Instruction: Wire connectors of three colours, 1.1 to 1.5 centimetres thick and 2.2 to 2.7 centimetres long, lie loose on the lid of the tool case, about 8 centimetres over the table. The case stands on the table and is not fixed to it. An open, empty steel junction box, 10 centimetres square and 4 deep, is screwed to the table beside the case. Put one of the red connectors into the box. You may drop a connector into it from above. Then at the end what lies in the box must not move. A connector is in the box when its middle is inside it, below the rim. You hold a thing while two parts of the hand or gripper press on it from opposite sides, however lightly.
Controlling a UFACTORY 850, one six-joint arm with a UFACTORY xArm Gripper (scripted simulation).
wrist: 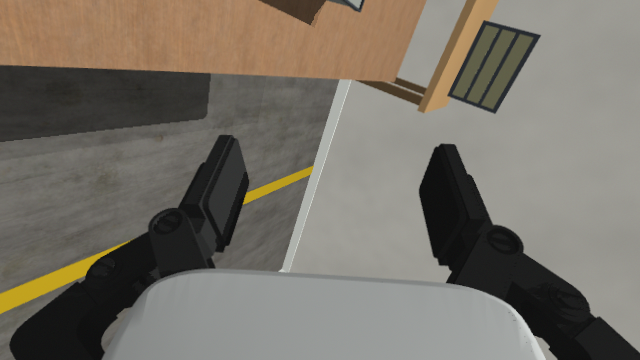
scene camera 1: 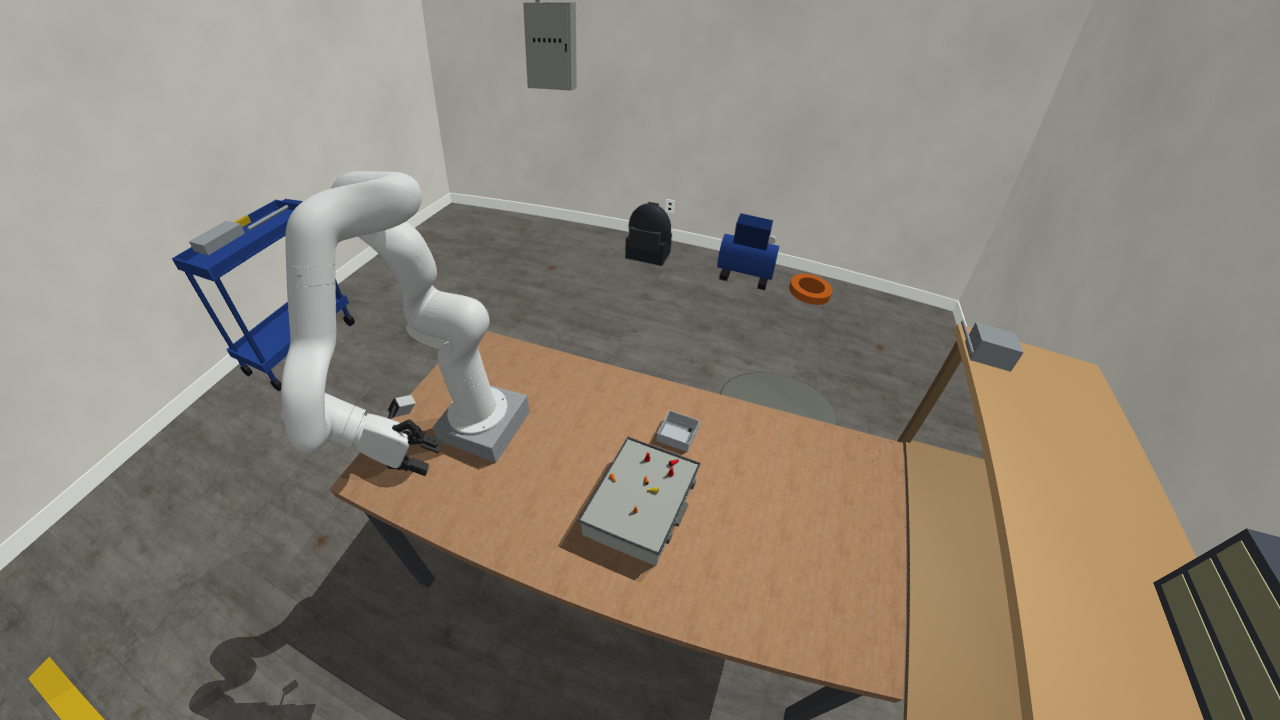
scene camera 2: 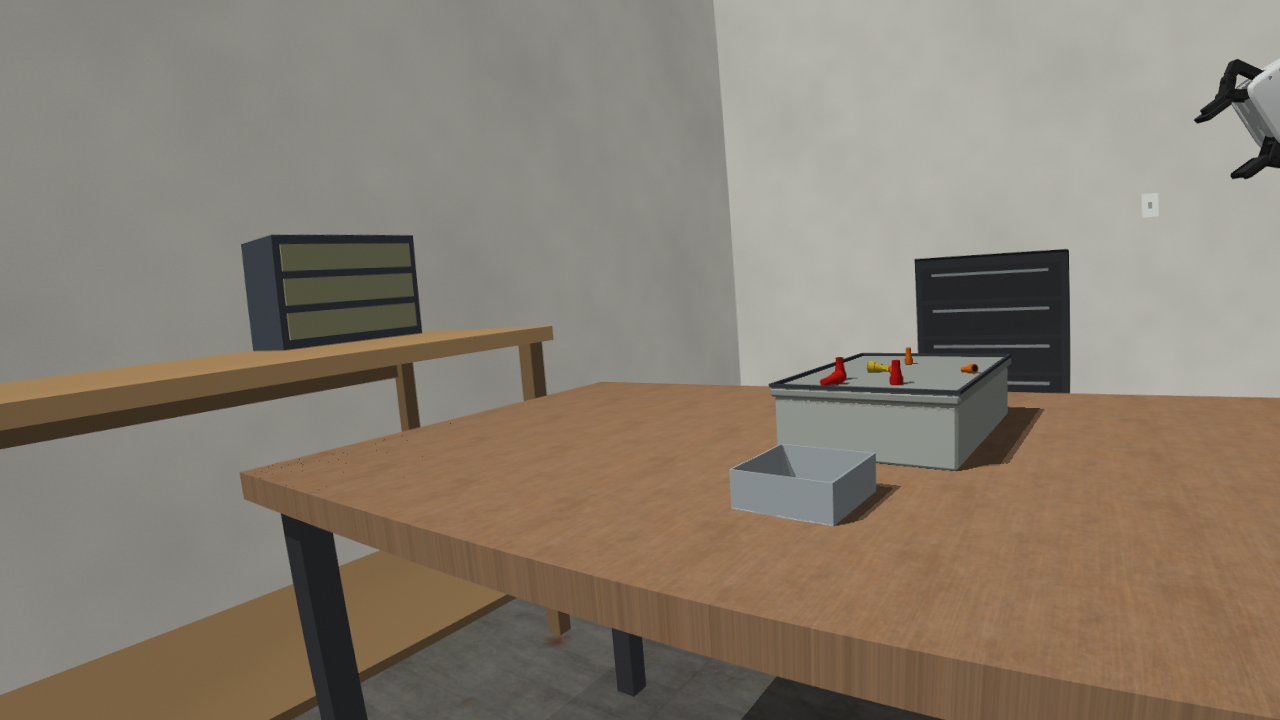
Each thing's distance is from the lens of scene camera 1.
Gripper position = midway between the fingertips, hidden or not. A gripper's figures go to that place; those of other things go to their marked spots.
my gripper (scene camera 1: 433,459): 108 cm
grey tool case (scene camera 1: 609,511): 126 cm
